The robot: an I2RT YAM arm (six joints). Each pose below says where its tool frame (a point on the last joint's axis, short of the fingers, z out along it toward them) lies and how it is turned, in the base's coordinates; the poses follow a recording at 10 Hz.
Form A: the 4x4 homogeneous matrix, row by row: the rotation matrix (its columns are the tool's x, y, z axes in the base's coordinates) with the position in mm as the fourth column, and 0 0 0 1 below. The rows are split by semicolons.
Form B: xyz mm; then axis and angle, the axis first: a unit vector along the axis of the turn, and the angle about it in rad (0 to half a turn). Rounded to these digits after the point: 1 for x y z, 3 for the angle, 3 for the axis. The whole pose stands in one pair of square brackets.
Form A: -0.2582 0.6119 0.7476 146.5; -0.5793 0.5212 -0.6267 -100.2; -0.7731 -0.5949 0.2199 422.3; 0 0 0 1
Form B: [146.5 -100.2 422.3 0.016 0.787 -0.617 1.832]
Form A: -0.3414 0.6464 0.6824 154.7; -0.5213 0.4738 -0.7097 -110.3; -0.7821 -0.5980 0.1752 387.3; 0 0 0 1
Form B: [154.7 -110.3 387.3 0.060 0.780 -0.622 1.924]
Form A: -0.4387 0.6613 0.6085 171.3; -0.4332 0.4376 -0.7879 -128.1; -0.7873 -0.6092 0.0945 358.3; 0 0 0 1
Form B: [171.3 -128.1 358.3 0.100 0.783 -0.614 2.041]
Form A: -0.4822 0.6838 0.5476 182.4; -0.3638 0.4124 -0.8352 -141.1; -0.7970 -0.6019 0.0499 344.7; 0 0 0 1
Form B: [182.4 -141.1 344.7 0.136 0.782 -0.609 2.106]
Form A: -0.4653 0.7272 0.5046 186.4; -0.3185 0.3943 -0.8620 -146.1; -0.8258 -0.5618 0.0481 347.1; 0 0 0 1
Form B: [186.4 -146.1 347.1 0.175 0.774 -0.608 2.108]
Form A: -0.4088 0.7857 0.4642 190.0; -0.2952 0.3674 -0.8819 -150.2; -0.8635 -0.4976 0.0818 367.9; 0 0 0 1
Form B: [190.0 -150.2 367.9 0.219 0.757 -0.616 2.071]
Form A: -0.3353 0.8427 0.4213 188.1; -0.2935 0.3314 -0.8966 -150.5; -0.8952 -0.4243 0.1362 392.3; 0 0 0 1
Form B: [188.1 -150.5 392.3 0.262 0.731 -0.631 2.020]
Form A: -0.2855 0.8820 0.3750 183.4; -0.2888 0.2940 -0.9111 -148.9; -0.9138 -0.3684 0.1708 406.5; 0 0 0 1
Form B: [183.4 -148.9 406.5 0.298 0.707 -0.642 1.994]
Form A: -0.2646 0.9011 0.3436 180.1; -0.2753 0.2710 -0.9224 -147.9; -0.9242 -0.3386 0.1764 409.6; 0 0 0 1
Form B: [180.1 -147.9 409.6 0.320 0.695 -0.644 1.992]
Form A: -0.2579 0.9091 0.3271 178.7; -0.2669 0.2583 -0.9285 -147.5; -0.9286 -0.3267 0.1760 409.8; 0 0 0 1
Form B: [178.7 -147.5 409.8 0.330 0.689 -0.645 1.995]
